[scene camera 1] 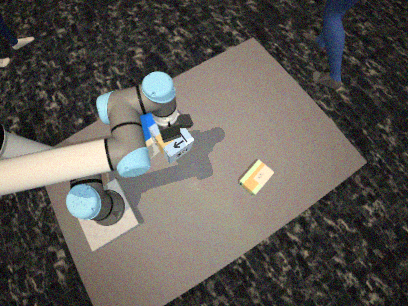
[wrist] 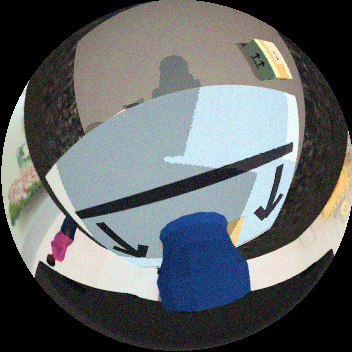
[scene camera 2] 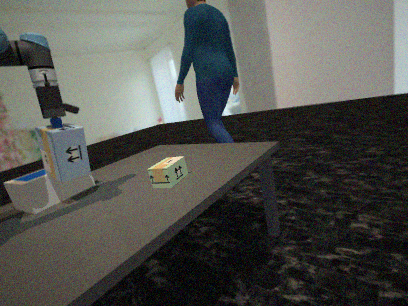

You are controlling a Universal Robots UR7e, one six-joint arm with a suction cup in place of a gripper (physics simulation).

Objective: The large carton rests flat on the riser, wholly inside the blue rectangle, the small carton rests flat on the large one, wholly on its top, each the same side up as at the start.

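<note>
My suction gripper (scene camera 1: pixel 172 131) (scene camera 2: pixel 56 125) (wrist: pixel 192 220) is shut on the large light-blue carton (scene camera 1: pixel 178 146) (scene camera 2: pixel 68 154) (wrist: pixel 150 150), with its blue cup on the carton's top. The carton hangs slightly tilted at the right part of the riser (scene camera 2: pixel 29 197) in the second scene view; whether it touches the riser cannot be told. The blue rectangle (scene camera 1: pixel 146 121) (scene camera 2: pixel 33 176) is partly hidden by the arm and carton. The small green carton (scene camera 1: pixel 256 177) (scene camera 2: pixel 169 172) (wrist: pixel 267 60) lies flat on the table, apart from the riser, orange tape on top.
The table (scene camera 1: pixel 270 95) (scene camera 2: pixel 145 210) has its far right corner beyond the small carton in the first scene view. The arm's base plate (scene camera 1: pixel 107 232) is at the table's left. A person (scene camera 1: pixel 333 45) (scene camera 2: pixel 210 65) is beyond the table, and another person (wrist: pixel 61 245) shows in the wrist view.
</note>
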